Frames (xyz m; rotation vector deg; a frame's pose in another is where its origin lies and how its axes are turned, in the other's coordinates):
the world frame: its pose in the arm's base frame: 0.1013 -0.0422 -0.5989 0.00 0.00 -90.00
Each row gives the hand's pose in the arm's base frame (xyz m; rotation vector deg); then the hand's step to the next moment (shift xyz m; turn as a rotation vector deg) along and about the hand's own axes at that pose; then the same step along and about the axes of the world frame.
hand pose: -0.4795 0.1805 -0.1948 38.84 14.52 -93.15
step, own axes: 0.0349 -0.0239 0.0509 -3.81 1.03 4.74
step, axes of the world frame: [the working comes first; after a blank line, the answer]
step, axes of the arm's base frame: -0.0383 -0.0515 0.0161 -0.22 0.46 6.15

0.0515 -0.0383 0.0161 -0.46 -0.22 6.15
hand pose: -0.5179 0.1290 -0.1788 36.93 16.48 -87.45
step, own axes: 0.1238 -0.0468 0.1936 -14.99 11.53 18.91
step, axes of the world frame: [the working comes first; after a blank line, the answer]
step, axes of the arm's base frame: -0.0810 -0.2061 0.0771 6.36 1.07 25.95

0.2061 -0.0810 0.0771 -1.07 6.36 25.95
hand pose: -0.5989 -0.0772 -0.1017 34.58 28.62 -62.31
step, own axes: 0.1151 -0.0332 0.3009 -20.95 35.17 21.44
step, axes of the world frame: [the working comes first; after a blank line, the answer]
step, axes of the arm's base frame: 0.0381 -0.2893 0.1406 26.01 11.24 36.51

0.2893 0.0381 0.1406 -11.24 26.01 36.51
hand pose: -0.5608 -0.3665 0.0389 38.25 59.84 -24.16
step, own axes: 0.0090 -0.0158 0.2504 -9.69 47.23 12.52
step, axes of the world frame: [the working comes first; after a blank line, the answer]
step, axes of the arm's base frame: 0.1568 -0.1827 0.0712 32.69 26.03 27.11

0.1827 0.1568 0.0712 -26.03 32.69 27.11
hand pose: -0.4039 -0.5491 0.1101 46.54 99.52 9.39
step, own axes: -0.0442 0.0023 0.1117 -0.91 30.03 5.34
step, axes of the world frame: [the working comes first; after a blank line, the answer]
step, axes of the arm's base frame: 0.1057 -0.0571 -0.0012 17.88 20.43 13.93

0.0571 0.1057 -0.0012 -20.43 17.88 13.93
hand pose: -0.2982 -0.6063 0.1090 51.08 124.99 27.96
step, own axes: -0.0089 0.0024 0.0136 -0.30 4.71 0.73
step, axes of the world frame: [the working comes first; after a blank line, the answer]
step, axes of the arm's base frame: 0.0156 -0.0038 -0.0035 2.80 3.08 2.33

0.0038 0.0156 -0.0035 -3.08 2.80 2.33
